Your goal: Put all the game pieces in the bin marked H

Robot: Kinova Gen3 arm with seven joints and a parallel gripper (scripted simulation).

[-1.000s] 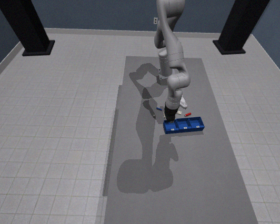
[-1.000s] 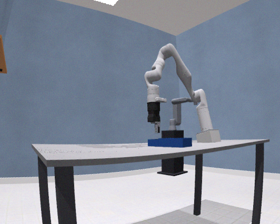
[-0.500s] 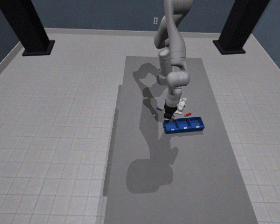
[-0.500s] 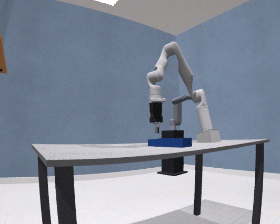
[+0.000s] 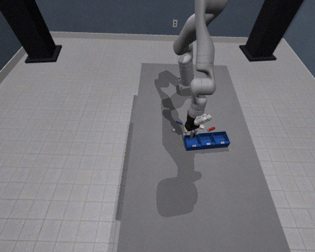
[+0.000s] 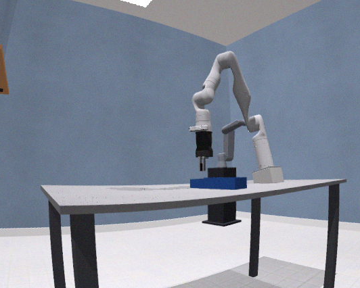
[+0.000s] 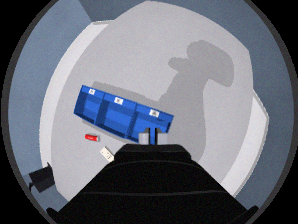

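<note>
Now: the blue three-compartment bin 9 cm to the left of my hand and 7 cm below it. Round my hand: blue piece 16 cm behind, 9 cm below, 4 cm to the right; then die 10 cm behind, 9 cm below, 8 cm to the right; then grey-white piece 16 cm behind, 9 cm below, 2 cm to the left.
</note>
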